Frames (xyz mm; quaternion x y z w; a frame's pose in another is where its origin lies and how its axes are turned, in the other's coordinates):
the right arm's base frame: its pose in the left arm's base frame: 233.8 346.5 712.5 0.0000 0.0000 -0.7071 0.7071
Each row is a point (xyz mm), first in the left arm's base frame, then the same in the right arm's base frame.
Working: the left arm's base frame: its pose in the right arm's base frame: 346.5 -233.8 -712.5 0.0000 0.0000 0.7071 0.7071

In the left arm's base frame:
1: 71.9 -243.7 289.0
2: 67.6 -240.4 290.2
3: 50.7 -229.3 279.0
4: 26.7 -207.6 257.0
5: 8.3 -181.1 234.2
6: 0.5 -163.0 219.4
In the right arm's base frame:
1: 590.2 -161.9 -423.5
2: 586.9 -166.2 -422.3
3: 575.8 -183.1 -433.5
4: 554.1 -207.1 -455.5
5: 527.6 -225.5 -478.3
6: 509.5 -233.3 -493.1

